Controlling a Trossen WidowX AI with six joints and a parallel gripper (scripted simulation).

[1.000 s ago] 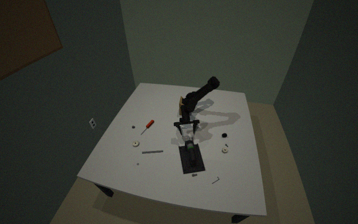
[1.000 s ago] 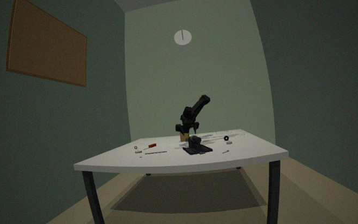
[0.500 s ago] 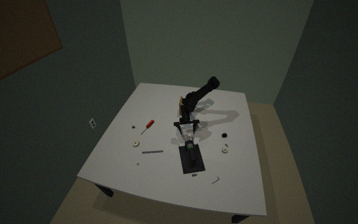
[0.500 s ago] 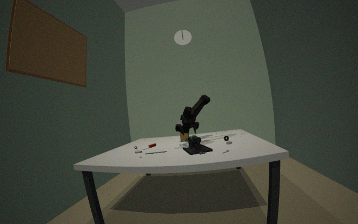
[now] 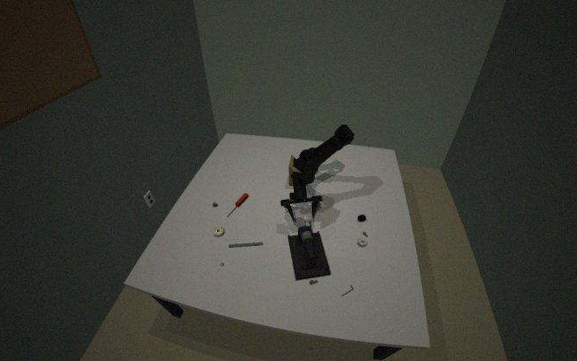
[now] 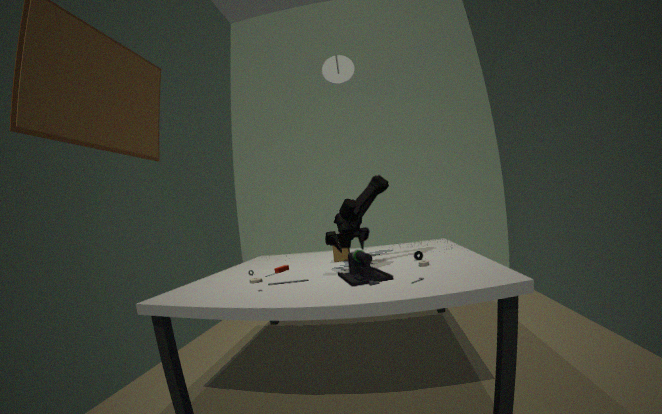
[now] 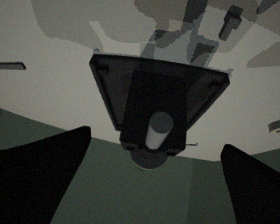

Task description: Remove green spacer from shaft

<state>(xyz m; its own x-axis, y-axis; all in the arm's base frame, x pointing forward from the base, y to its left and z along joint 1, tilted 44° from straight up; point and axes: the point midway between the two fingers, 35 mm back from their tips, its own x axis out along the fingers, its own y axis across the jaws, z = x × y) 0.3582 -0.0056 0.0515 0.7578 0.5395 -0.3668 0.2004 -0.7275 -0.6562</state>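
Now: gripper tip 6 cm short of the shaft, 1 cm to the right of it and 1 cm above it. The rest, counted from my gripper tip: red-handled screwdriver 15 cm behind, 35 cm to the right, 8 cm below; black ring 7 cm behind, 30 cm to the left, 7 cm below; grey bar 10 cm ahead, 27 cm to the right, 9 cm below.
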